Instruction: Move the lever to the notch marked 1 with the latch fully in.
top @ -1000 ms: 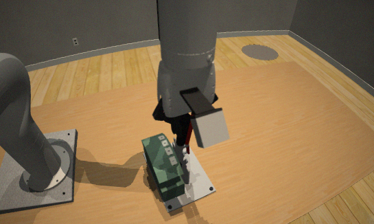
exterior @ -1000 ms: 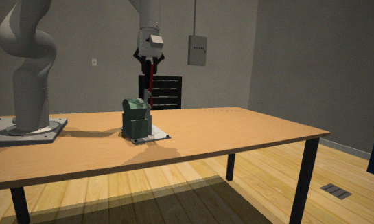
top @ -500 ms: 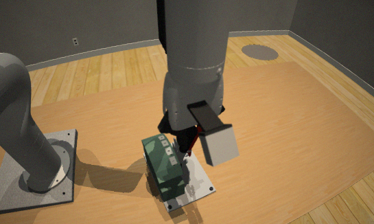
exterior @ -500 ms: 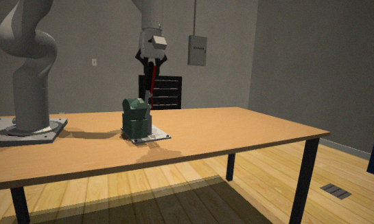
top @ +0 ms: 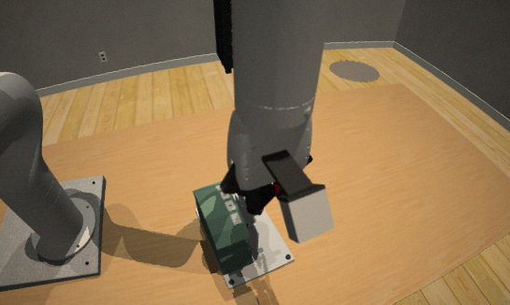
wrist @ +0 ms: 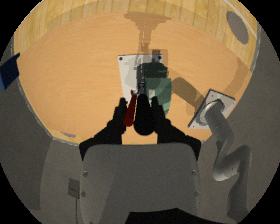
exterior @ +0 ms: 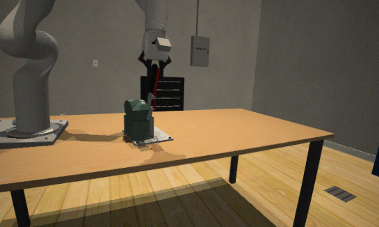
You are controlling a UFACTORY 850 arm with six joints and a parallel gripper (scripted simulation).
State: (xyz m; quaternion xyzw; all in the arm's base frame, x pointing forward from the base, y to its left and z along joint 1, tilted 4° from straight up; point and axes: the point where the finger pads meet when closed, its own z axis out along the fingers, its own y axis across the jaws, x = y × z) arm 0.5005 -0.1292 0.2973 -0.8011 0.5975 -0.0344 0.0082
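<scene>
Now: the red bar 10 cm below my hand and 5 cm to the left of it.
</scene>
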